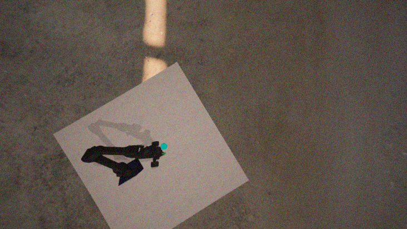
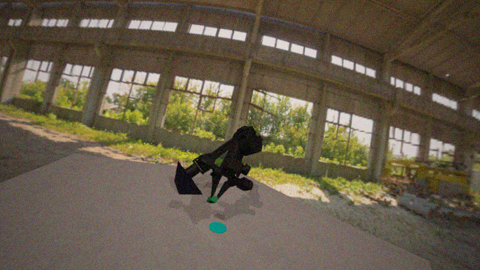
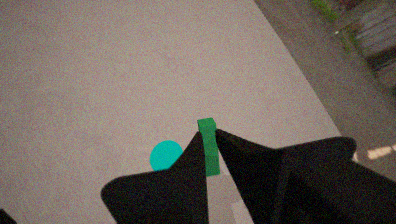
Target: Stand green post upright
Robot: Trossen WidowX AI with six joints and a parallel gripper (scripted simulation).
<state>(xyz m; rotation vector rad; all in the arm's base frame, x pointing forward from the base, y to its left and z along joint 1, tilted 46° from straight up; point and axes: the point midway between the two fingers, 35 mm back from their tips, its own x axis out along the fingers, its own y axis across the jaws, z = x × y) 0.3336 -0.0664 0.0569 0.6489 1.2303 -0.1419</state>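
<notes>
Right now my gripper tip is 10 mm past the cyan circle, 40 mm to the right of it and 120 mm above it. Round my gripper tip: green post 20 mm behind, 10 mm below.
</notes>
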